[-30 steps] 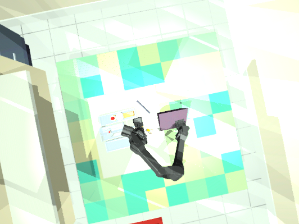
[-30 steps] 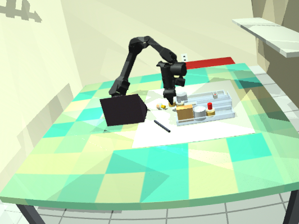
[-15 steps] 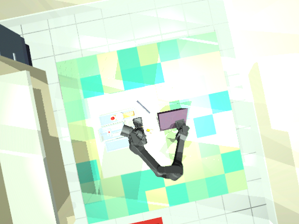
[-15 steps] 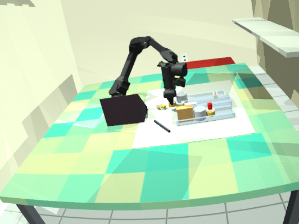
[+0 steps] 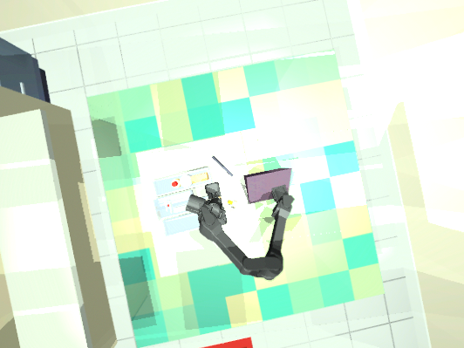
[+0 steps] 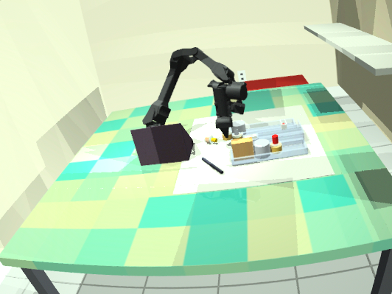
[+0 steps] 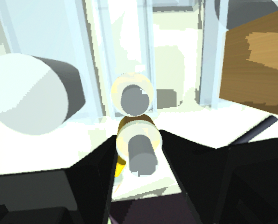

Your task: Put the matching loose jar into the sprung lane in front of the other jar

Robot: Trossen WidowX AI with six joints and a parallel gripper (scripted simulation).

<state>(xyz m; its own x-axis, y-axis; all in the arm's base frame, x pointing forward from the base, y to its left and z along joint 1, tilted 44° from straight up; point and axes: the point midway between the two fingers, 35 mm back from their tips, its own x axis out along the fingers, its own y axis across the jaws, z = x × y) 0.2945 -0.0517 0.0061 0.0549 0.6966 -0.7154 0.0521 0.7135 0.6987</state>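
Now: the brown box 13 cm to the right of my gripper tip and 5 cm ahead of it. Round my gripper tip: lane rack: 18 cm ahead, 3 cm to the right, 2 cm below; then dark pen: 15 cm to the right, 7 cm behind, 4 cm below.
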